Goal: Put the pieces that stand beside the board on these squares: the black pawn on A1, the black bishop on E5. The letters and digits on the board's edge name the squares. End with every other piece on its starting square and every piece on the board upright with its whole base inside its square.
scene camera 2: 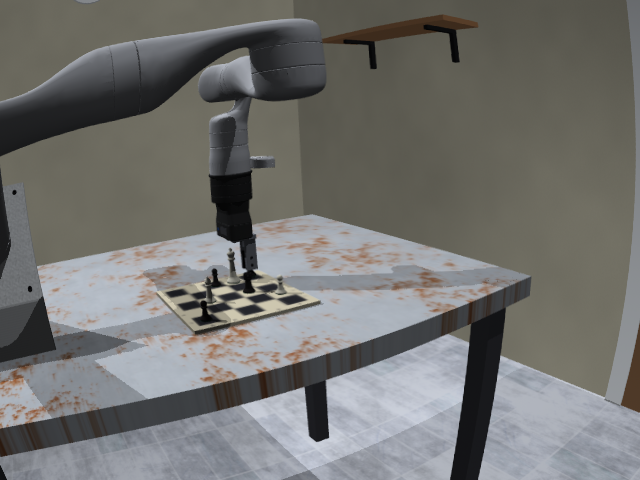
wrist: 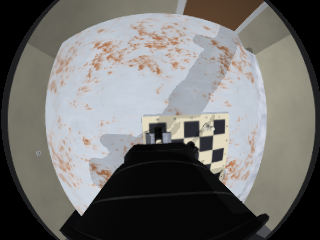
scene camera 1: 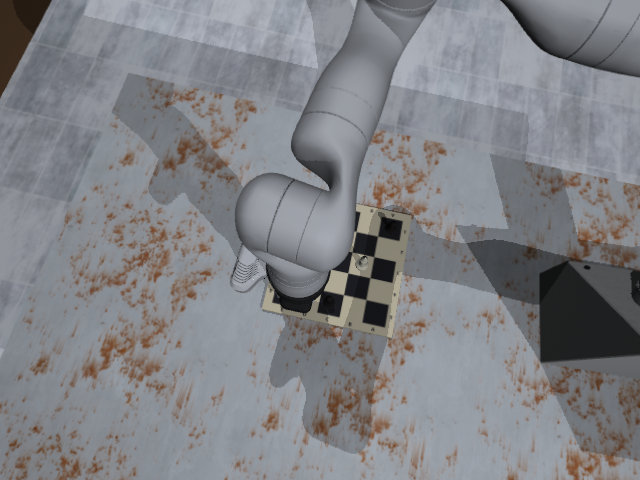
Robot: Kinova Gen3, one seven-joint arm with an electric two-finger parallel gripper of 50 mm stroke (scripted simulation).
Labels:
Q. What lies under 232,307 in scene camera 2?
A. A chessboard.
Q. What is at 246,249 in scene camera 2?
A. My gripper.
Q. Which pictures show the chessboard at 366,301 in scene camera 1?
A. Scene camera 2, the wrist view and scene camera 1: all of them.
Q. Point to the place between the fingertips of my gripper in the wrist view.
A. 158,132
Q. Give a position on a chessboard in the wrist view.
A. At 213,145

